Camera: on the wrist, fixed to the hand. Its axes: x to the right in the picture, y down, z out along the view.
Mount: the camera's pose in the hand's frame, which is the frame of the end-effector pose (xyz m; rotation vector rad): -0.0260 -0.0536 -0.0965 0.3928 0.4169 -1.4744
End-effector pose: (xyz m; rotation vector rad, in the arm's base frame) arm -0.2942 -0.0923 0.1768 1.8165 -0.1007 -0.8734
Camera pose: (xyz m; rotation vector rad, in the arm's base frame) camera -0.2724 0.0178 0.1608 2.2744 1.5978 -1.4415
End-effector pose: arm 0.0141 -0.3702 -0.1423 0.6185 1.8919 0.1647
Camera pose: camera -0.0836 -0.4122 -0.1029 -0.7205 2.3264 -1.1048
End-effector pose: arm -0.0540 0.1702 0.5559 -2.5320 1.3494 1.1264
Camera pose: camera 0.0320 0.1858 0.6282 -2.4390 -0.4361 0.0160
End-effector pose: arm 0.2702 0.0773 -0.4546 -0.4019 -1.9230 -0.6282
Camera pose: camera 0.3232 -0.0229 -0.4591 1.4185 -1.6007 -1.0642
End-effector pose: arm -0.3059 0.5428 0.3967 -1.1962 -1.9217 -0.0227
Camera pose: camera -0.2788 0.4542 0.4622 0.5981 -1.8675 -0.5799
